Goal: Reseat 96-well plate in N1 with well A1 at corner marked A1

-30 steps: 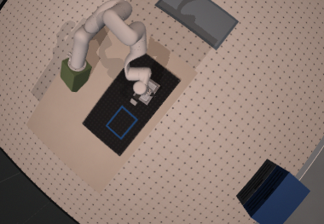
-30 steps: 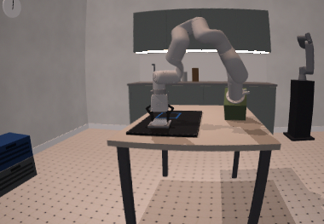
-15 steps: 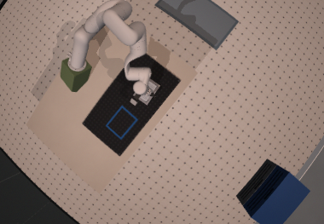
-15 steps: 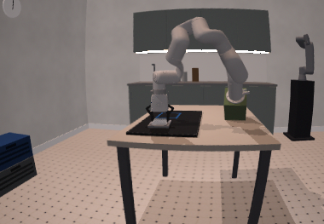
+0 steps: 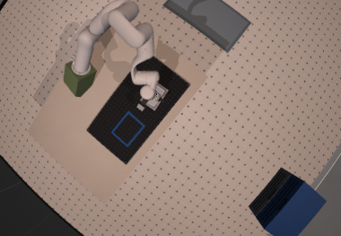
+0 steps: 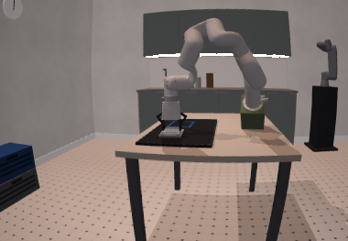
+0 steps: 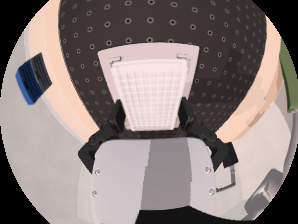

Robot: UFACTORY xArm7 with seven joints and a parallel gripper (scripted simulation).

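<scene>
Now: hand 3 cm above the grey plate nest N1. Round my hand: white 96-well plate: 1 cm below.
</scene>
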